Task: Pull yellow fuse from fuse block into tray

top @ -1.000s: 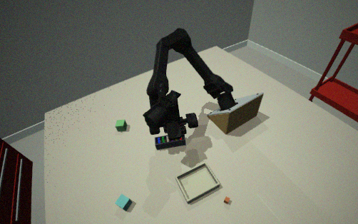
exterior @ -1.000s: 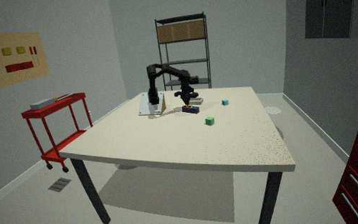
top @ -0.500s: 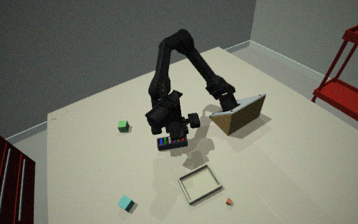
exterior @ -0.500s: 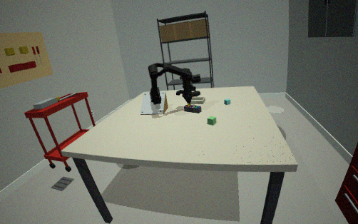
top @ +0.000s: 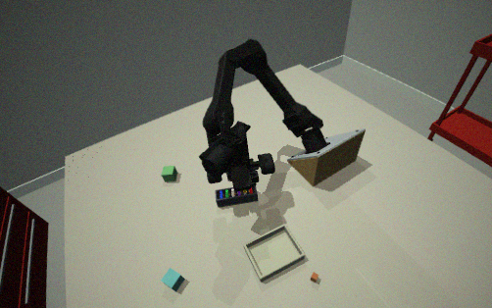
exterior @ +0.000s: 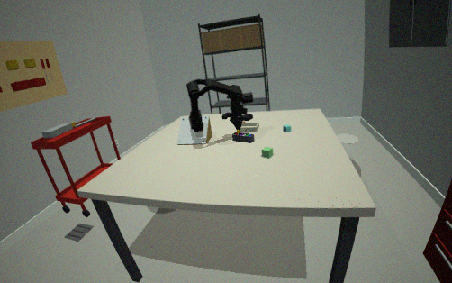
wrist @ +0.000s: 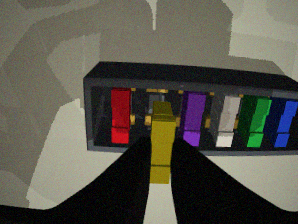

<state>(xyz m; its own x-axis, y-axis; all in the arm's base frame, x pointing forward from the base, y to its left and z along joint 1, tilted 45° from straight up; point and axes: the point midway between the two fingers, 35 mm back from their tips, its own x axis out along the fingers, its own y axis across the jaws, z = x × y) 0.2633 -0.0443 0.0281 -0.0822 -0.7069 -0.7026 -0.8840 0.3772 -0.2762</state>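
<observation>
Right now the tray is 50 mm ahead of my gripper tip, 200 mm to the left of it and 60 mm below it. From my gripper tip the other things lie so: green fuse: 50 mm ahead, 30 mm to the right, 40 mm below; yellow fuse: 10 mm below.
</observation>
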